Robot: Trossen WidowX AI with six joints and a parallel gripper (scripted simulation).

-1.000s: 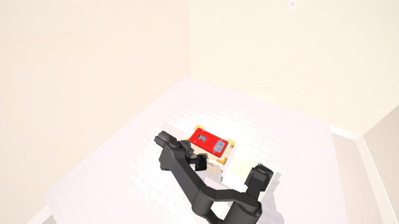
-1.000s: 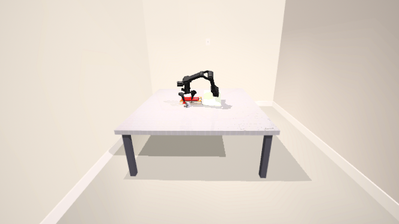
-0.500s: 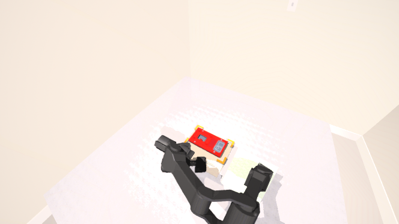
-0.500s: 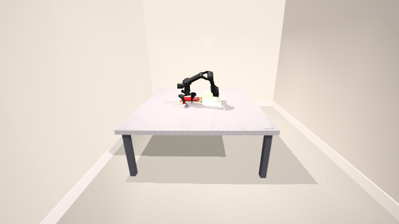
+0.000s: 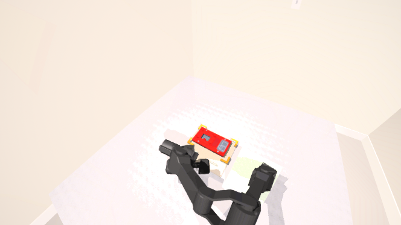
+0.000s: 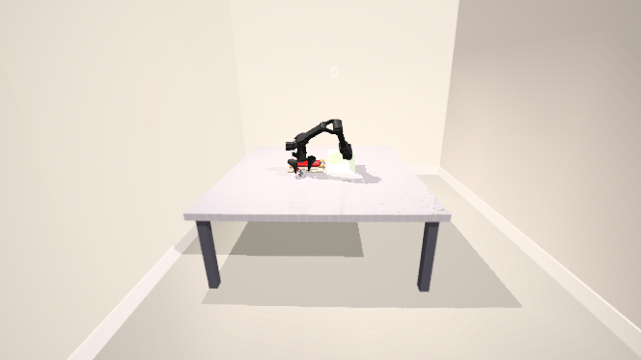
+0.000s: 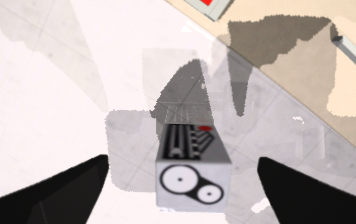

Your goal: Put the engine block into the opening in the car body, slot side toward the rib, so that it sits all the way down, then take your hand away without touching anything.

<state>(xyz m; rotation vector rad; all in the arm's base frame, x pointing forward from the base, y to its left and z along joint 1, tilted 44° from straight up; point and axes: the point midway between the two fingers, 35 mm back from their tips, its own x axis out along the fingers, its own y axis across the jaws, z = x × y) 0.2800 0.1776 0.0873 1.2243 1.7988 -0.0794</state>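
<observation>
Right now the engine block is right at my gripper tip. The rest, counted from my gripper tip: base plate (20 mm ahead, 200 mm to the right, 10 mm below); then black peg (70 mm ahead, 90 mm to the right, 10 mm above).
</observation>
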